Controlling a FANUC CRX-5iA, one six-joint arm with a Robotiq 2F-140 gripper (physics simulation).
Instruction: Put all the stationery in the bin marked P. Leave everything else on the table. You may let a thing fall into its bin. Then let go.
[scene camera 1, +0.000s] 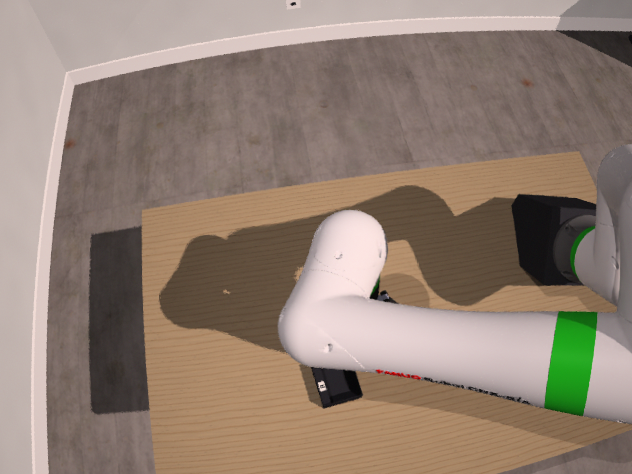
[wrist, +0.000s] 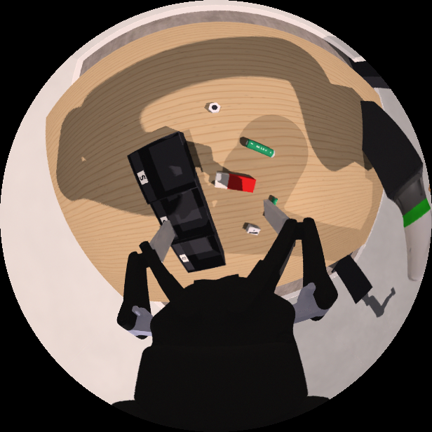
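Where they show: arm's base, origin of its link: (scene camera 1: 582, 248).
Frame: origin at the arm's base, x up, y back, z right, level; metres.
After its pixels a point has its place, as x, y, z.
Observation:
A red and white block (wrist: 235, 182), like an eraser, lies right of the black three-part bin. A small grey-white piece (wrist: 253, 229), like a sharpener, lies below it in the wrist view. The middle bin (wrist: 186, 216) looks to be the one marked P; a finger partly covers its label. In scene camera 1 the arm hides it. My gripper (wrist: 216, 218) is open and empty, above the table. Its left finger overlaps the middle bin's label side in the wrist view; its right finger is right of the sharpener-like piece. The fingertips are hidden in scene camera 1.
The bin marked S (wrist: 167, 165) adjoins the middle one; a third bin (wrist: 202, 254) (scene camera 1: 343, 385) @[-0.169, -0.528, -0.217] is at the other end. A green battery (wrist: 260, 148), a white hex nut (wrist: 214, 107) and a small green piece (wrist: 274, 200), partly hidden by the right finger, lie on the wooden table (scene camera 1: 219, 397) @[-0.175, -0.793, -0.238].

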